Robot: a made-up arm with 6 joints.
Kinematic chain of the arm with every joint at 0, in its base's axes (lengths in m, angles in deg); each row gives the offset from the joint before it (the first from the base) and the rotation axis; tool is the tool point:
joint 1: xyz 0 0 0.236 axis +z
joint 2: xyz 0 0 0 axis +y
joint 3: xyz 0 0 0.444 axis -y
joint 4: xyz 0 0 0 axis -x
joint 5: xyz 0.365 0 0 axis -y
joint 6: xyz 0 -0.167 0 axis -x
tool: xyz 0 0 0
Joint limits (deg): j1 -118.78..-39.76 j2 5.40..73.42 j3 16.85..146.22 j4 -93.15..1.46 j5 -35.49..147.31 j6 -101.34..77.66
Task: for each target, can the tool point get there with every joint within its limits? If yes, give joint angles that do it. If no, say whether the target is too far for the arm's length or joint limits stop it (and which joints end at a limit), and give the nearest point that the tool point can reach.
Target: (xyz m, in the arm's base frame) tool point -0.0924 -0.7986 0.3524
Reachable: yes | joints -95.25 66.54 82.33 -83.49 81.58 54.94
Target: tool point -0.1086 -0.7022 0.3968
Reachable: yes | joints -86.02 50.72 40.55 -19.87 58.35 -13.75
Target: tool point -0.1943 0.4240 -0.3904
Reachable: no: joint limits stop it (at a limit: joint 1, joint 2, joint 3) | nearest point -0.2901 -0.4067 -0.0281 | short by 0.911 m
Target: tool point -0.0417 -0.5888 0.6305
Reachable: yes | joints -79.24 26.59 37.28 -25.36 93.83 23.52
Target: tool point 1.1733 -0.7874 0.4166
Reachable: no: too far | nearest point 0.6410 -0.5214 0.3847 | short by 0.596 m
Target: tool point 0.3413 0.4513 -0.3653
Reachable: no: joint limits stop it (at a limit: joint 1, joint 2, joint 3, joint 4) | nearest point 0.3806 -0.3047 -0.0338 | short by 0.826 m
